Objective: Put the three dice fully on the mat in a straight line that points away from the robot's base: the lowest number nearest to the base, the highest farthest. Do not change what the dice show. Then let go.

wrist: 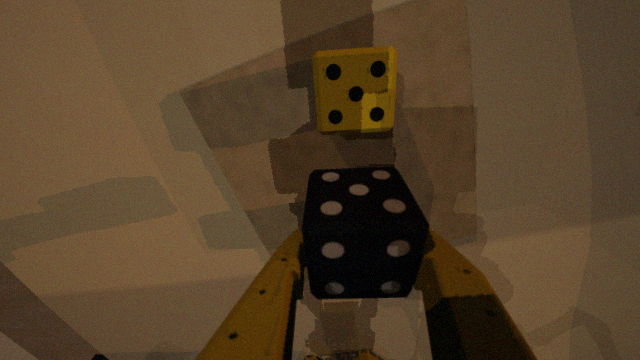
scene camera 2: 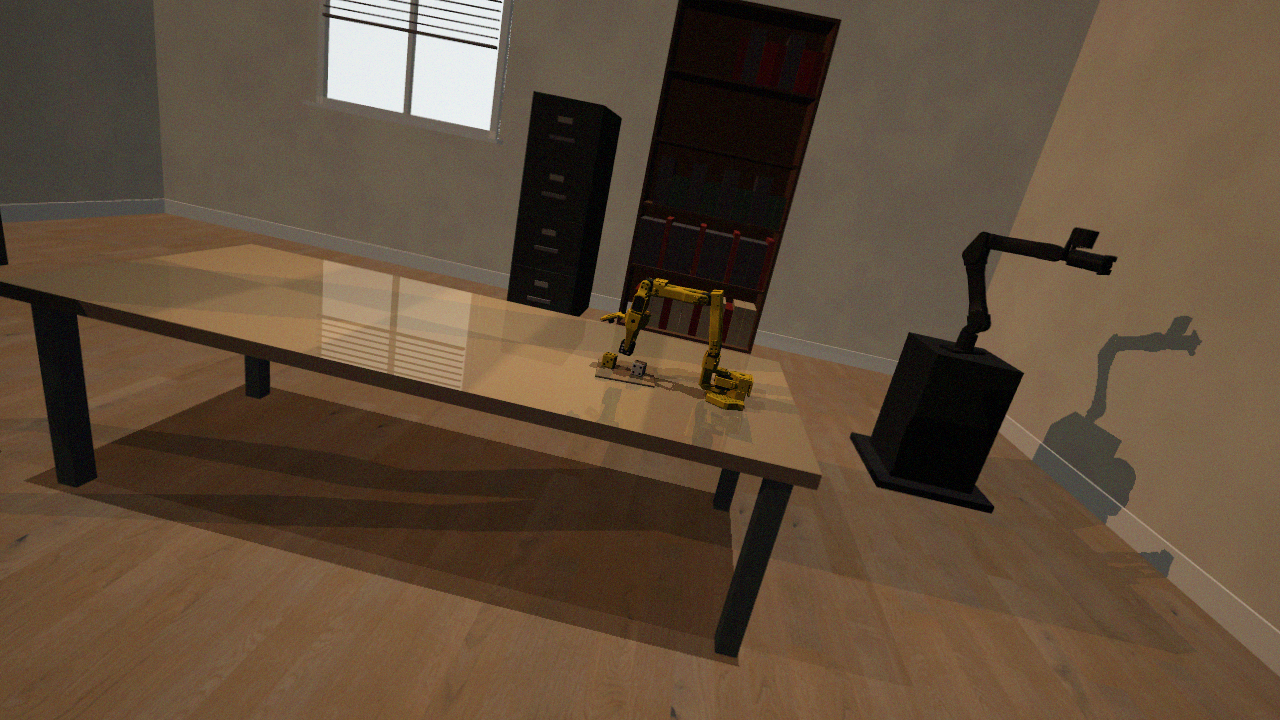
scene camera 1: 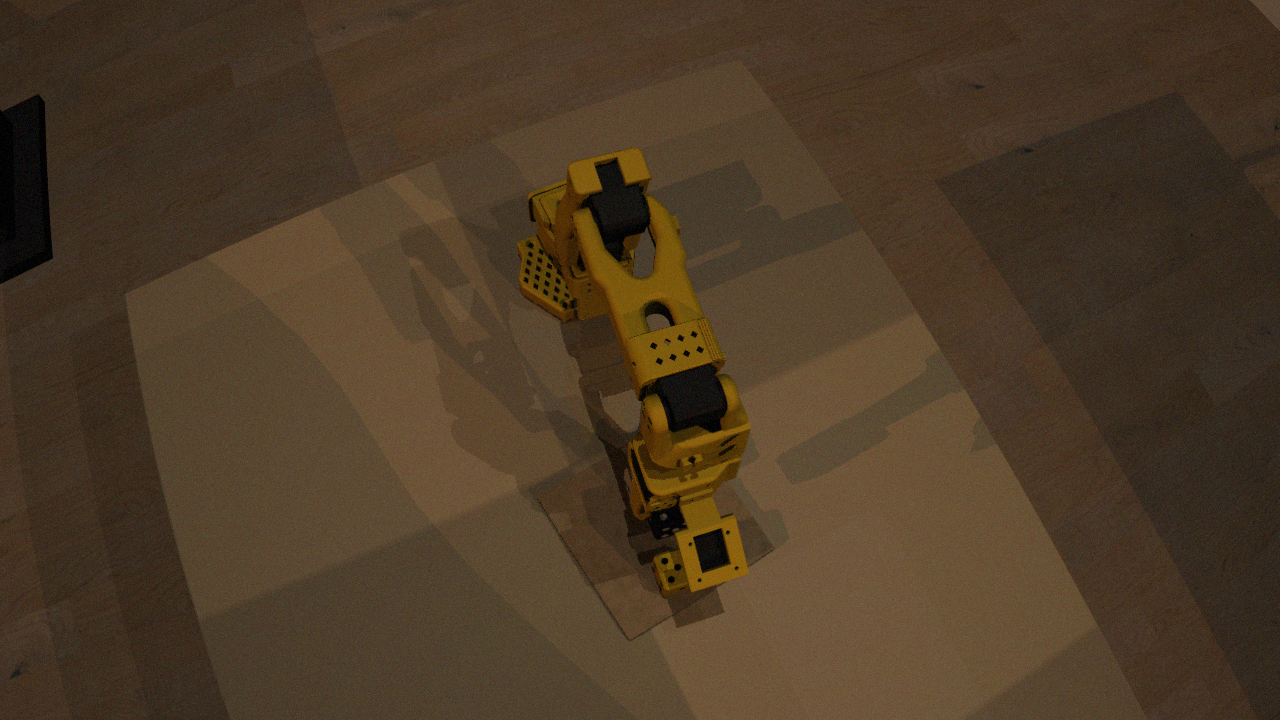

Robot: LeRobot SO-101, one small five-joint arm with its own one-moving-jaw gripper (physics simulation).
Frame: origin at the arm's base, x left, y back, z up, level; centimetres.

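Seen in the pictures: hand, tool point: point(wrist: 310, 242) point(scene camera 2: 626, 348); arm's base, link origin: point(scene camera 2: 716, 398) point(scene camera 1: 586, 286).
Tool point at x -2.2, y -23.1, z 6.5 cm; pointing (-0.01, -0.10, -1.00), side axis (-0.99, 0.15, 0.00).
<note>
Offsets run from my tool point to a thing's middle. Level surfaces: height alone.
The gripper point(scene camera 2: 626, 346) point(wrist: 365, 265) is shut on the black die {dx -1.5, dy -0.1, dz -0.1 cm} point(scene camera 1: 666, 522) point(wrist: 362, 230), with a jaw against each side. It holds the die above the mat {dx -1.8, dy +0.6, dz -6.3 cm} point(scene camera 1: 626, 610) point(scene camera 2: 617, 377) point(wrist: 442, 65), between the other two dice as seen in scene camera 2. In the wrist view the black die shows five pips on one face and four on the nearer face. The yellow die {dx -2.4, dy -3.8, dz -4.6 cm} point(scene camera 1: 668, 573) point(scene camera 2: 608, 360) point(wrist: 356, 95) sits on the mat's far part, five on top. The white die {dx -1.3, dy +3.6, dz -4.6 cm} point(scene camera 2: 638, 368) sits nearer the base; its top number is too small to read, and the arm hides it in scene camera 1.
The arm's base point(scene camera 1: 547, 277) point(scene camera 2: 726, 394) stands on the table {dz -6.4 cm} point(scene camera 1: 295, 501) point(scene camera 2: 268, 308). The yellow die is close beyond the held die in the wrist view. A black arm on a pedestal point(scene camera 2: 944, 420), a cabinet point(scene camera 2: 559, 205) and a bookcase point(scene camera 2: 827, 62) stand away from the table.
</note>
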